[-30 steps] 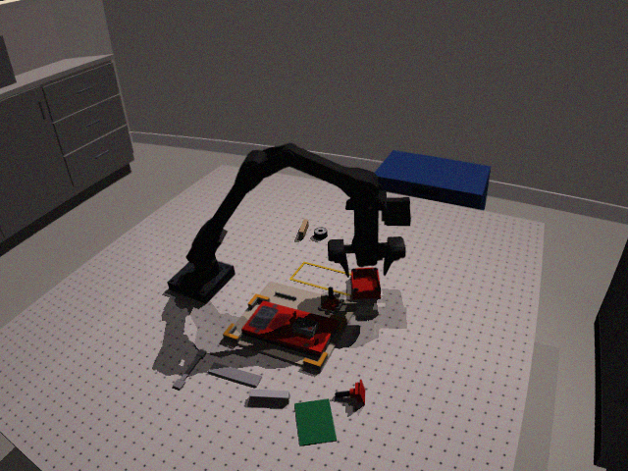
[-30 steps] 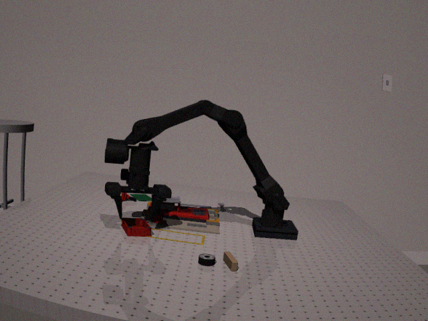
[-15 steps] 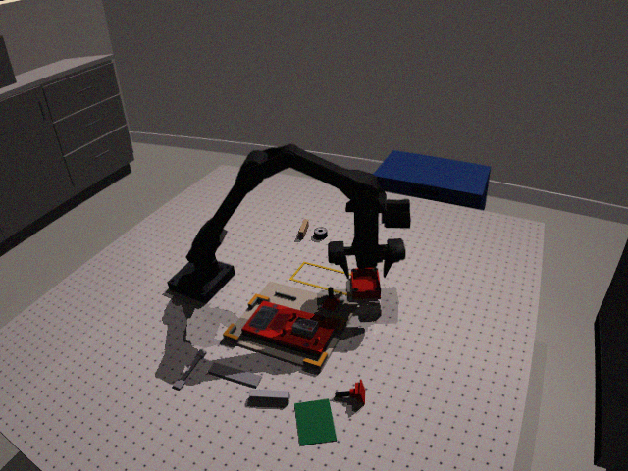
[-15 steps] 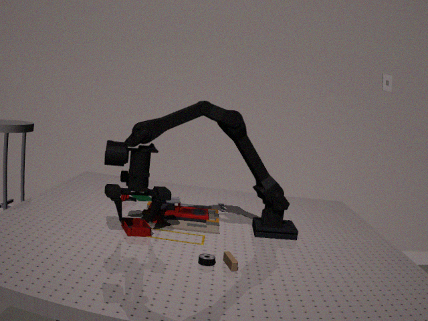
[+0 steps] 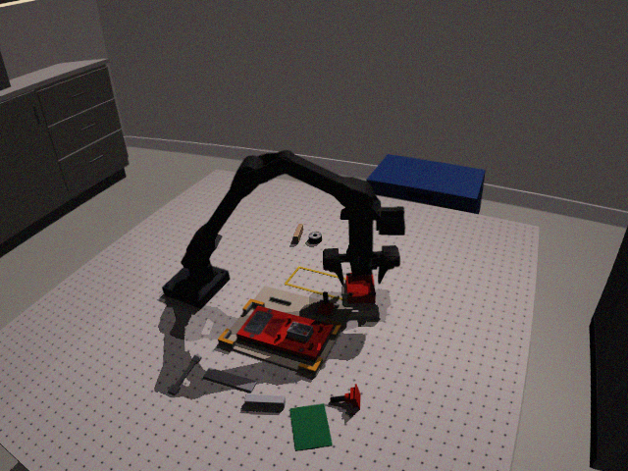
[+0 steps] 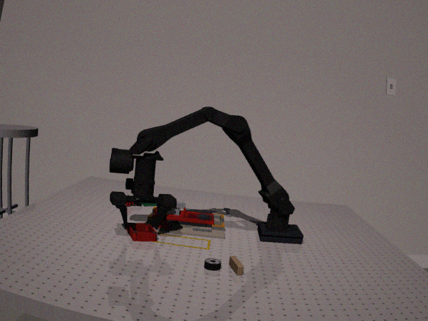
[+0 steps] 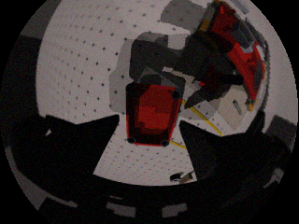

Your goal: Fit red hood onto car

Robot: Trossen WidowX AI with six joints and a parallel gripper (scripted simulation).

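Right now the red hood is 10 mm below my gripper tip. From my gripper tip the other things lie so: wooden block (290 mm behind, 150 mm to the left, 10 mm below); grey engine block (220 mm to the right, 40 mm behind); green card (410 mm to the right, 100 mm ahead, 20 mm below).
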